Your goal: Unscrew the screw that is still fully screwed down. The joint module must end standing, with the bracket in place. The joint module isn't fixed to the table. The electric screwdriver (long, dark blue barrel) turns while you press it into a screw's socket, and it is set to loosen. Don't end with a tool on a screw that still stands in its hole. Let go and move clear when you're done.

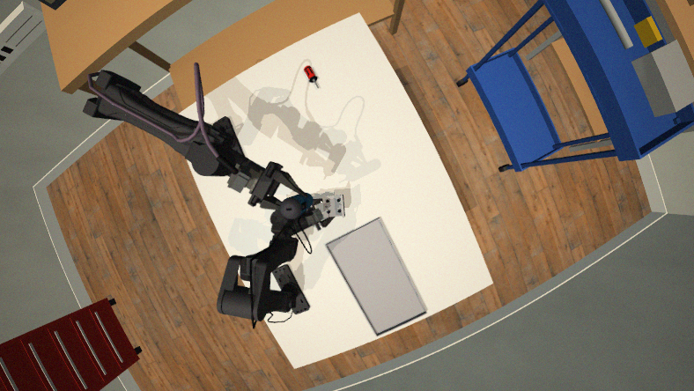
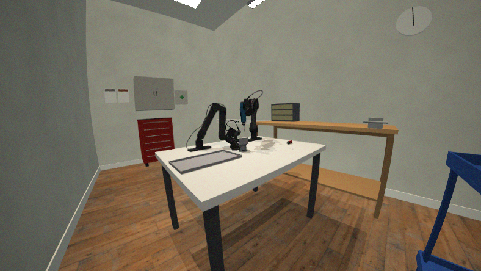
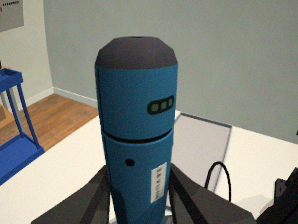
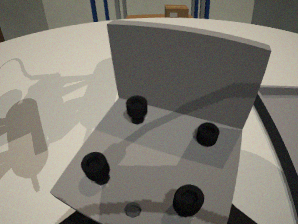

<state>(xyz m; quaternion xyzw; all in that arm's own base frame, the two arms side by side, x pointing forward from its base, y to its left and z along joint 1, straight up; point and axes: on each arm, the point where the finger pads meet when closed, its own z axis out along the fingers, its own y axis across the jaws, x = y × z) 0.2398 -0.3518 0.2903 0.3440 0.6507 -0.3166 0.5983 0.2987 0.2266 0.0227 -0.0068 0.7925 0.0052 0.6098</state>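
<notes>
Right now my right hand is 5 cm below the grey bracket. Round my right hand: flat grey tray 4 cm ahead, 32 cm to the right, 2 cm below; then red-handled screwdriver 11 cm ahead, 47 cm to the left, 1 cm below.
</notes>
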